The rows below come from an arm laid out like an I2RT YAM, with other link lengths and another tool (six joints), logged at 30 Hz.
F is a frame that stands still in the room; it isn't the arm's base.
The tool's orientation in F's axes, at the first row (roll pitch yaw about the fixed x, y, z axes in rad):
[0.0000, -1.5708, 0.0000]
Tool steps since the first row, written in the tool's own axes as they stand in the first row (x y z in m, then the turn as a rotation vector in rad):
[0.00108, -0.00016, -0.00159, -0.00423, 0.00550, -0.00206]
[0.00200, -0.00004, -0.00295, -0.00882, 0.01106, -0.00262]
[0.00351, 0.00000, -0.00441, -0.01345, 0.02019, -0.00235]
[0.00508, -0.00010, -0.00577, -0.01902, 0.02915, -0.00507]
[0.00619, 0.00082, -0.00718, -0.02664, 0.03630, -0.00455]
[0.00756, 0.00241, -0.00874, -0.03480, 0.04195, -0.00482]
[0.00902, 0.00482, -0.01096, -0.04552, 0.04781, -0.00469]
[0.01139, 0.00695, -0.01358, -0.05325, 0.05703, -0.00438]
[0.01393, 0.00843, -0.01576, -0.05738, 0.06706, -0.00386]
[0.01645, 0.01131, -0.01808, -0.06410, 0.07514, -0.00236]
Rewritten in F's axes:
[0.00159, -0.00016, 0.00108, 0.00206, 0.00550, -0.00423]
[0.00295, -0.00004, 0.00200, 0.00262, 0.01106, -0.00882]
[0.00441, 0.00000, 0.00351, 0.00235, 0.02019, -0.01345]
[0.00577, -0.00010, 0.00508, 0.00507, 0.02915, -0.01902]
[0.00718, 0.00082, 0.00619, 0.00455, 0.03630, -0.02664]
[0.00874, 0.00241, 0.00756, 0.00482, 0.04195, -0.03480]
[0.01096, 0.00482, 0.00902, 0.00469, 0.04781, -0.04552]
[0.01358, 0.00695, 0.01139, 0.00438, 0.05703, -0.05325]
[0.01576, 0.00843, 0.01393, 0.00386, 0.06706, -0.05738]
[0.01808, 0.01131, 0.01645, 0.00236, 0.07514, -0.06410]

